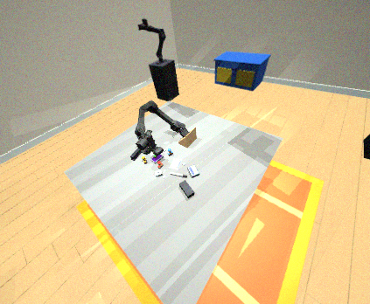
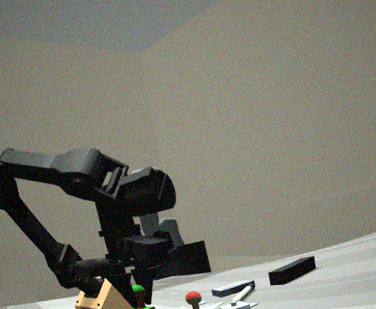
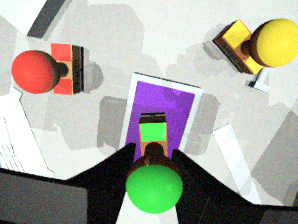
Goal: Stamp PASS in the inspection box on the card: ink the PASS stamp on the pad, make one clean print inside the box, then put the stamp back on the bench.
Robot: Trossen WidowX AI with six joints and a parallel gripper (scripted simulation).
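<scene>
Right now the purple ink pad is 50 mm below my gripper tip. From my gripper tip the other things lie so: blue-knobbed stamp: 90 mm behind, 70 mm to the left, 40 mm below; red-knobbed stamp: 40 mm ahead, 80 mm to the left, 40 mm below; green-knobbed PASS stamp: right at my gripper tip.
</scene>
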